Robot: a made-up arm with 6 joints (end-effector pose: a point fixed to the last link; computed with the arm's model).
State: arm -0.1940 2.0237 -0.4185 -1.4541 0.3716 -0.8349
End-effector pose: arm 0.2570 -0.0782 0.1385 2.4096 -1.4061 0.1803
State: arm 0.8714 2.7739 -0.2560 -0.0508 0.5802 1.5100
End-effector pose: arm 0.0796 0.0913 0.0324 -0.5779 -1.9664 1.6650
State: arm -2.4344 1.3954 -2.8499 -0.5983 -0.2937 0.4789
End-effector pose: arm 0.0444 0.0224 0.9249 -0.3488 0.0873 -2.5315
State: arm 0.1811 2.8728 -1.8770 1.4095 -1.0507 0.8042
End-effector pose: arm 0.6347 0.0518 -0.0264 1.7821 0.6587 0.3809
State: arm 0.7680 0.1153 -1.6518 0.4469 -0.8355 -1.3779
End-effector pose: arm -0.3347 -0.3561 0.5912 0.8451 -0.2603 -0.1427
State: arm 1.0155 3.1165 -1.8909 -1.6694 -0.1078 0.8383
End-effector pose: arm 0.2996 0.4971 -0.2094 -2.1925 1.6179 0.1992
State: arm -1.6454 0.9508 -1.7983 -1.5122 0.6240 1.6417
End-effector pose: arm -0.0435 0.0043 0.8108 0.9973 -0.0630 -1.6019
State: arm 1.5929 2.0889 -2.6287 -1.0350 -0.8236 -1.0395
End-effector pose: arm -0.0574 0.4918 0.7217 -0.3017 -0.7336 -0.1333
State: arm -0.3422 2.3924 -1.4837 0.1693 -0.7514 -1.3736
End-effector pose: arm 0.5838 -0.2170 0.1896 -0.7086 1.6751 -1.2743
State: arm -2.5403 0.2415 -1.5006 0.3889 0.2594 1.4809
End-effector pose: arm 0.2569 0.1673 0.6586 0.4401 -0.1994 -0.6466
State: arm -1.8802 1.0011 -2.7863 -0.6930 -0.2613 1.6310
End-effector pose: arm 0.1079 0.2982 0.8588 -0.5427 0.0868 -0.9447
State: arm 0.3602 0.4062 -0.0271 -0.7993 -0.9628 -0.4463
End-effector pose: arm -0.0275 0.0361 0.3343 -1.0849 0.4626 -0.2059
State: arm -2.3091 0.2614 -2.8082 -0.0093 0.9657 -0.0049
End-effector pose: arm 0.4362 0.4802 0.5056 -0.1086 -0.0593 -2.3167
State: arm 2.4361 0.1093 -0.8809 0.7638 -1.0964 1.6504
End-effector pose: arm 0.2122 -0.1210 0.5462 -0.7783 0.1187 -1.6241
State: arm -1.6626 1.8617 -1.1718 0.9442 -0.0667 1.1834
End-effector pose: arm -0.0480 -0.4814 0.3439 2.0194 -0.7113 0.2149
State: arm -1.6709 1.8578 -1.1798 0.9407 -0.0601 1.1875
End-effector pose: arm -0.0516 -0.4816 0.3481 2.0098 -0.7151 0.2180
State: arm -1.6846 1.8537 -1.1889 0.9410 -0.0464 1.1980
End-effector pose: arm -0.0575 -0.4815 0.3524 1.9992 -0.7326 0.2292
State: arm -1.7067 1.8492 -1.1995 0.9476 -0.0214 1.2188
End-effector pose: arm -0.0667 -0.4807 0.3571 1.9865 -0.7718 0.2537
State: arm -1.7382 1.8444 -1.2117 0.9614 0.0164 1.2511
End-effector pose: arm -0.0795 -0.4790 0.3619 1.9702 -0.8348 0.2938
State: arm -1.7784 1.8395 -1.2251 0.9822 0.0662 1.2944
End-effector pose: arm -0.0957 -0.4761 0.3670 1.9480 -0.9196 0.3493
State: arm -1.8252 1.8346 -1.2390 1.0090 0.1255 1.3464
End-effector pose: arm -0.1141 -0.4717 0.3722 1.9179 -1.0202 0.4184
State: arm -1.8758 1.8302 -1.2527 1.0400 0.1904 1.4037
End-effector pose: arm -0.1336 -0.4661 0.3773 1.8791 -1.1289 0.4969
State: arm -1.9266 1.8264 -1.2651 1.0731 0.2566 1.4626
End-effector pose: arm -0.1527 -0.4595 0.3821 1.8330 -1.2372 0.5802
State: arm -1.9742 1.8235 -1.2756 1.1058 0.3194 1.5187
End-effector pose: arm -0.1701 -0.4525 0.3863 1.7833 -1.3370 0.6620
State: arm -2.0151 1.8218 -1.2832 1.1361 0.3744 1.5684
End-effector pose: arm -0.1846 -0.4459 0.3893 1.7351 -1.4229 0.7365
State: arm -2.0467 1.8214 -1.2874 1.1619 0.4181 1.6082
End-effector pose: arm -0.1955 -0.4405 0.3910 1.6941 -1.4910 0.7983
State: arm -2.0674 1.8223 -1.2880 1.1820 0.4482 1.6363
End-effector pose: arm -0.2024 -0.4368 0.3910 1.6644 -1.5406 0.8438
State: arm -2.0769 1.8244 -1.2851 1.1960 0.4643 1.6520
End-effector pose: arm -0.2053 -0.4351 0.3893 1.6484 -1.5722 0.8715
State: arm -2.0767 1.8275 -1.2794 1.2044 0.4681 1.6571
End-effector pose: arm -0.2049 -0.4352 0.3862 1.6454 -1.5891 0.8833
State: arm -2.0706 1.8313 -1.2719 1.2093 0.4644 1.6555
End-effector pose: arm -0.2024 -0.4363 0.3821 1.6509 -1.5970 0.8850
